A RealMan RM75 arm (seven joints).
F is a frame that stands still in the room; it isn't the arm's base.
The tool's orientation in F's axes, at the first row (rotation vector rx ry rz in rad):
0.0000, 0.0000, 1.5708
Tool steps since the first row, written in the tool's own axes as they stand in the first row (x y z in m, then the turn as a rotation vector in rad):
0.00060, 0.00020, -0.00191, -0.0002, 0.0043, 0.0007
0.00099, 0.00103, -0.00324, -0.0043, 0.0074, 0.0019
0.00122, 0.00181, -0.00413, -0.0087, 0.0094, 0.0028
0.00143, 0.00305, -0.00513, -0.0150, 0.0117, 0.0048
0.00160, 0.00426, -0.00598, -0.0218, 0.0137, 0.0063
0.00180, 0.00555, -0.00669, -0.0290, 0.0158, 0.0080
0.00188, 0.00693, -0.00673, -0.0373, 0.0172, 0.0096
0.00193, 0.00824, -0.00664, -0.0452, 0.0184, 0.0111
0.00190, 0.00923, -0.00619, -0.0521, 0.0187, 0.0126
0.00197, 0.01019, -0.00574, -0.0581, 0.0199, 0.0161
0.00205, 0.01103, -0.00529, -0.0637, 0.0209, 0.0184
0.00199, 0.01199, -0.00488, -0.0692, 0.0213, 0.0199
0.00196, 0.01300, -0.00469, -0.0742, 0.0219, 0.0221
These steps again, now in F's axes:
-0.00020, 0.00060, -0.00191, -0.0043, -0.0002, 0.0007
-0.00103, 0.00099, -0.00324, -0.0074, -0.0043, 0.0019
-0.00181, 0.00122, -0.00413, -0.0094, -0.0087, 0.0028
-0.00305, 0.00143, -0.00513, -0.0117, -0.0150, 0.0048
-0.00426, 0.00160, -0.00598, -0.0137, -0.0218, 0.0063
-0.00555, 0.00180, -0.00669, -0.0158, -0.0290, 0.0080
-0.00693, 0.00188, -0.00673, -0.0172, -0.0373, 0.0096
-0.00824, 0.00193, -0.00664, -0.0184, -0.0452, 0.0111
-0.00923, 0.00190, -0.00619, -0.0187, -0.0521, 0.0126
-0.01019, 0.00197, -0.00574, -0.0199, -0.0581, 0.0161
-0.01103, 0.00205, -0.00529, -0.0209, -0.0637, 0.0184
-0.01199, 0.00199, -0.00488, -0.0213, -0.0692, 0.0199
-0.01300, 0.00196, -0.00469, -0.0219, -0.0742, 0.0221

